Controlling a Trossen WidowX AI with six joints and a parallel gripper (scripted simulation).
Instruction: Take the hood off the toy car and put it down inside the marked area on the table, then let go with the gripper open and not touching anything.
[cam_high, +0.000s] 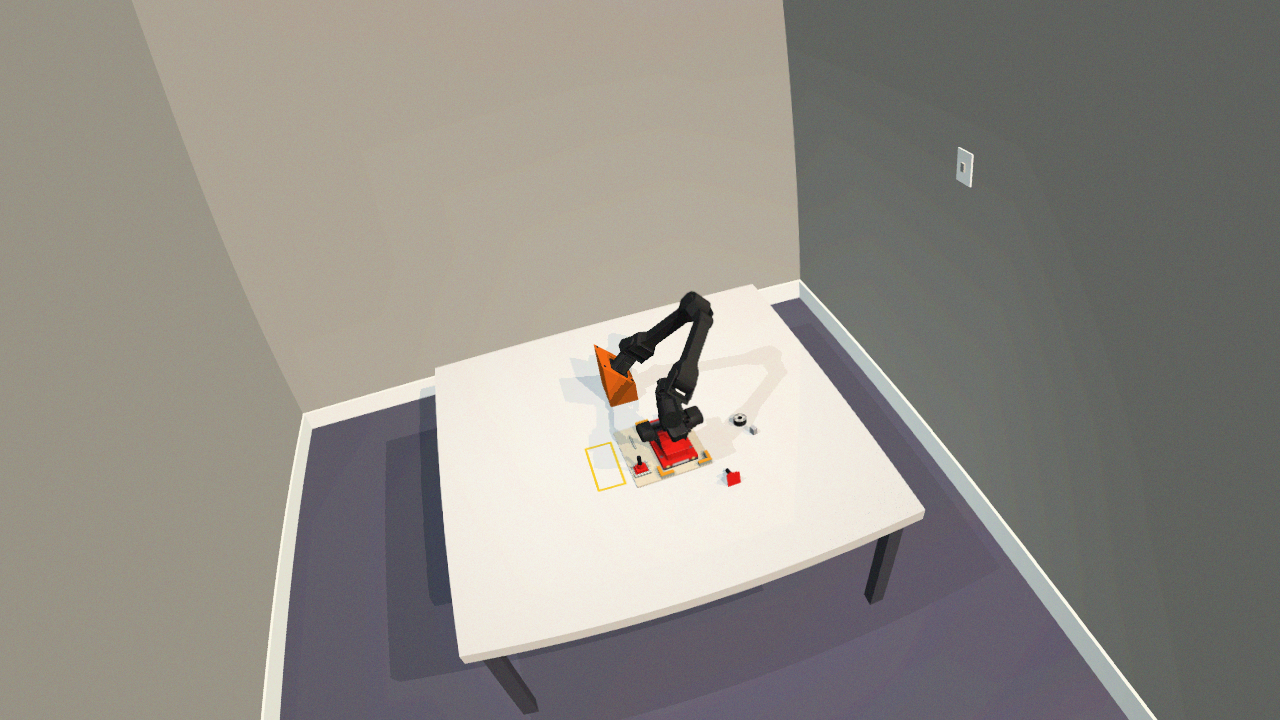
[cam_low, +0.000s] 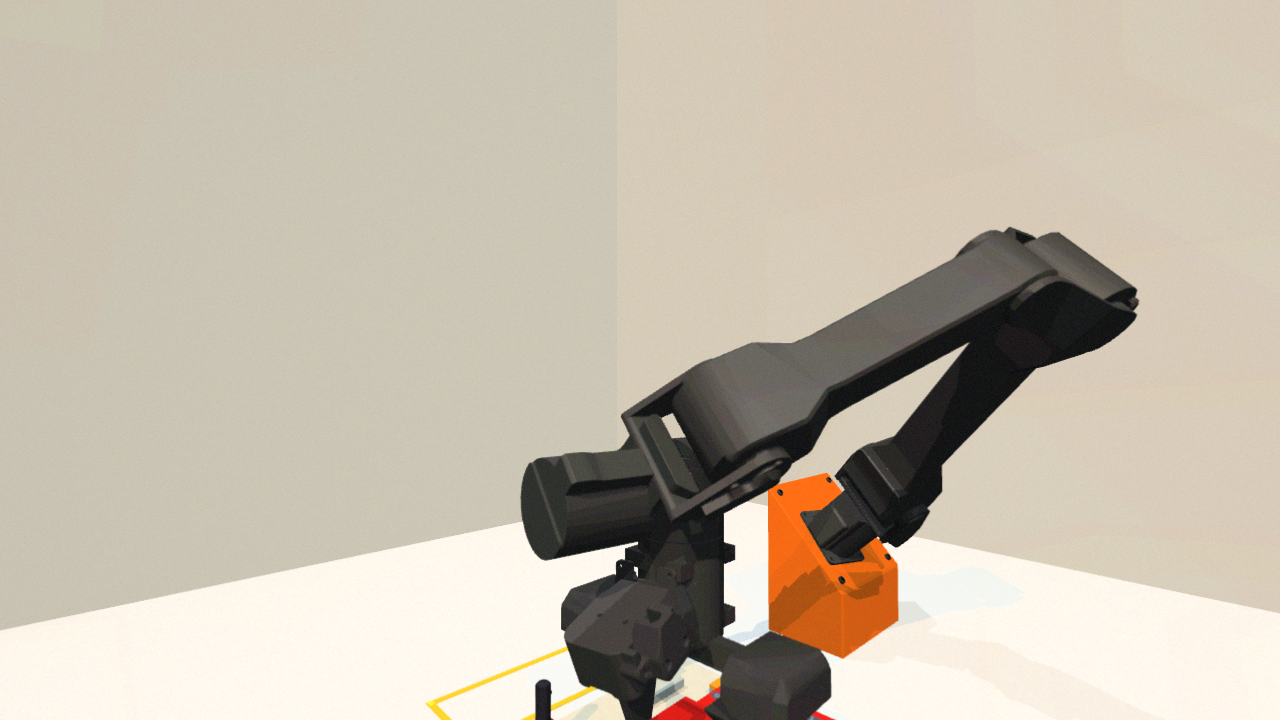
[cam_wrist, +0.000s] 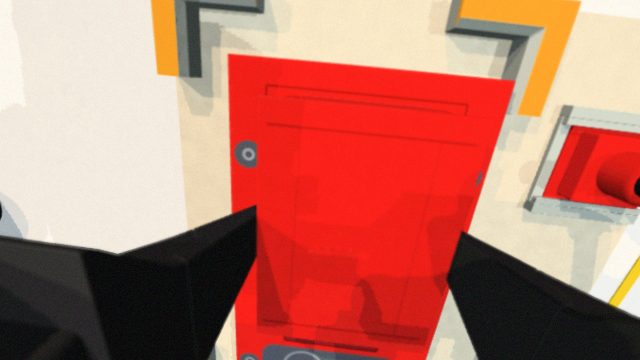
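My gripper tip is 30 mm past the beige board, 20 mm to the left of it and 20 mm above it. Also, from my gripper tip: white wheel 70 mm behind, 220 mm to the left, 30 mm below; then red hood right at my gripper tip.
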